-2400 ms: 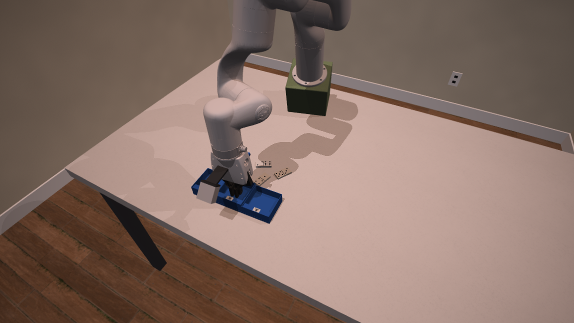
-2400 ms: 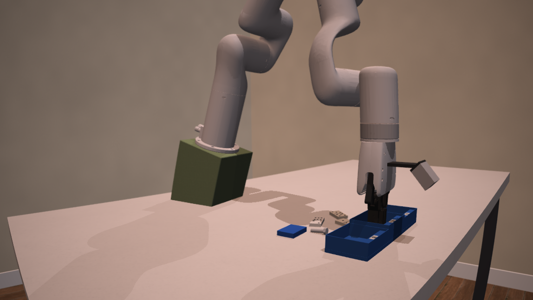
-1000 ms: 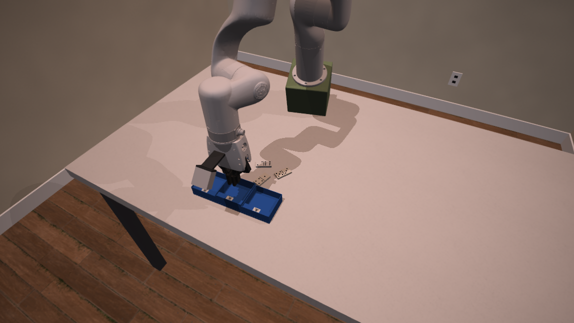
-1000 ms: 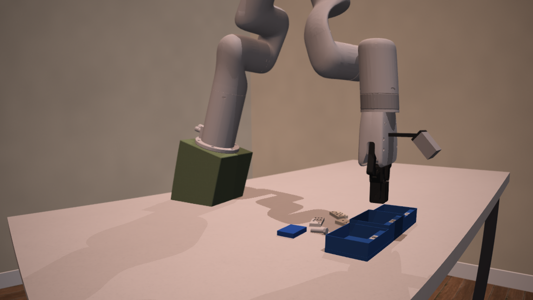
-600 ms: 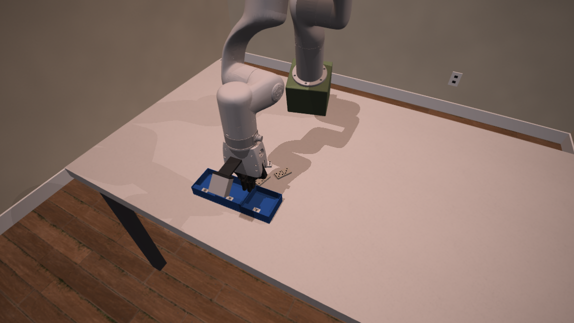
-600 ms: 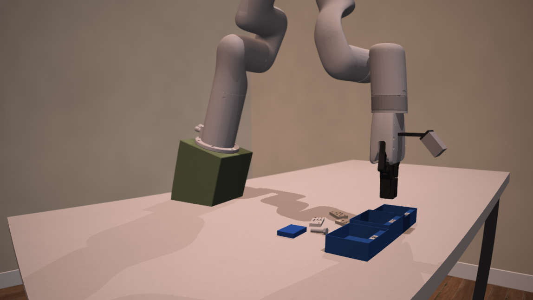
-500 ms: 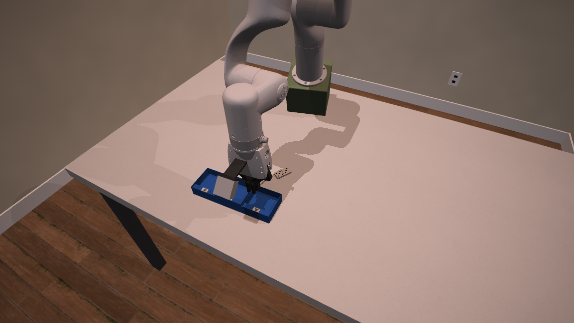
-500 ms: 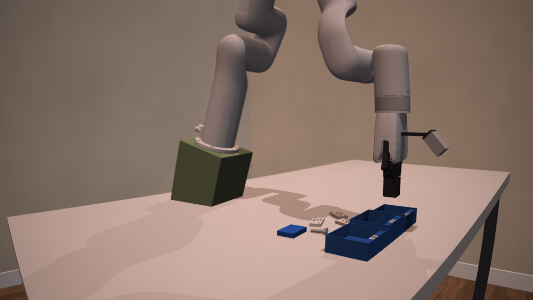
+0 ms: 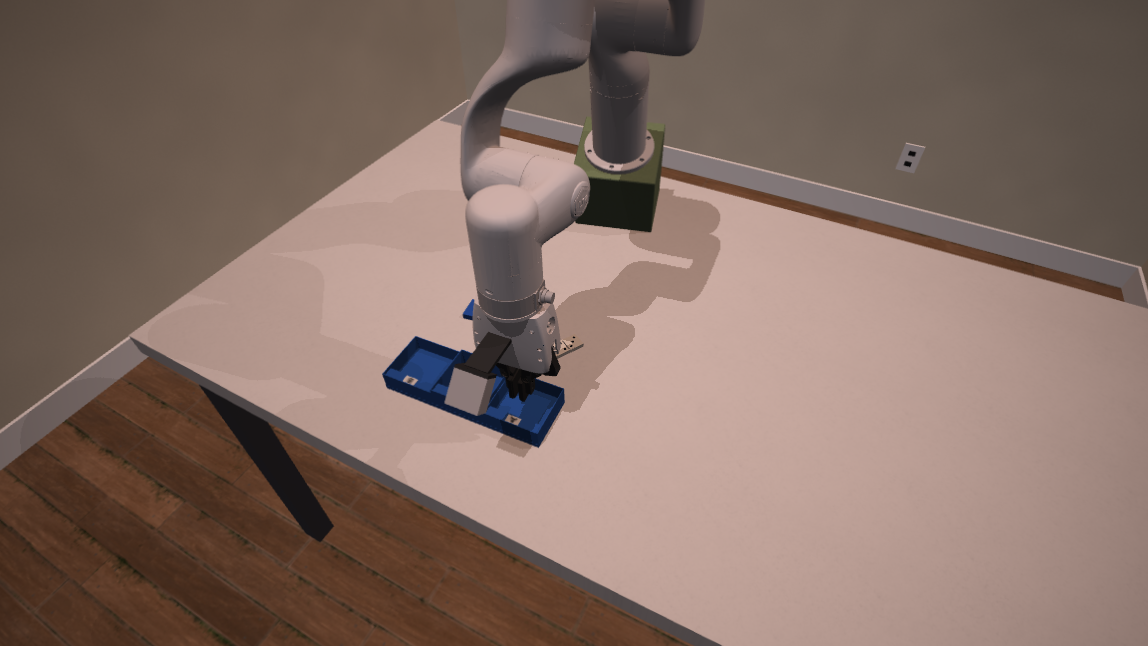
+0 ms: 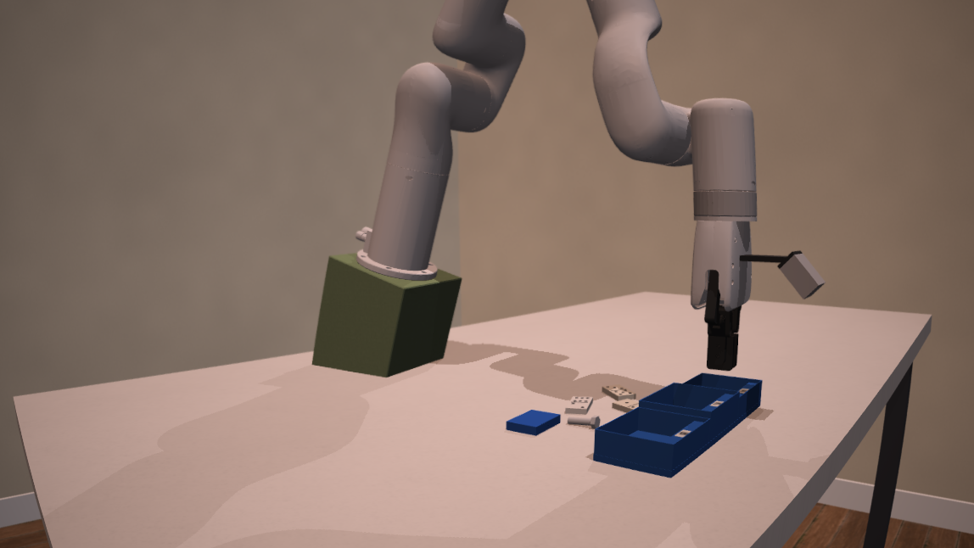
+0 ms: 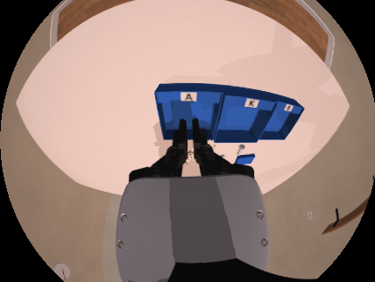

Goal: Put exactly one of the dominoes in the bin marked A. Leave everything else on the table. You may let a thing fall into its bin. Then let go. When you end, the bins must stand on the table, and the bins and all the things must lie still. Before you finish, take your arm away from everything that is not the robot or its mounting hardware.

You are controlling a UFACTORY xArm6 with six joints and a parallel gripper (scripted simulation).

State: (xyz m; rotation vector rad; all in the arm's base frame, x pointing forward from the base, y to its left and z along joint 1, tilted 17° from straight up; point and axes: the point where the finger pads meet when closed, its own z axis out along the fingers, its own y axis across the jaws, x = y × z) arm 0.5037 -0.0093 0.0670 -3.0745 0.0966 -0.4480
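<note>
Now: hand 9 cm past the white domino, 7 cm above it and 4 cm to the left of it. Also, from my hand: joined blue bins (8 cm to the right, 5 cm below, 1 cm behind); grey bolt (12 cm behind, 11 cm to the right, 7 cm below); flat blue block (17 cm behind, 14 cm to the right, 7 cm below).
</note>
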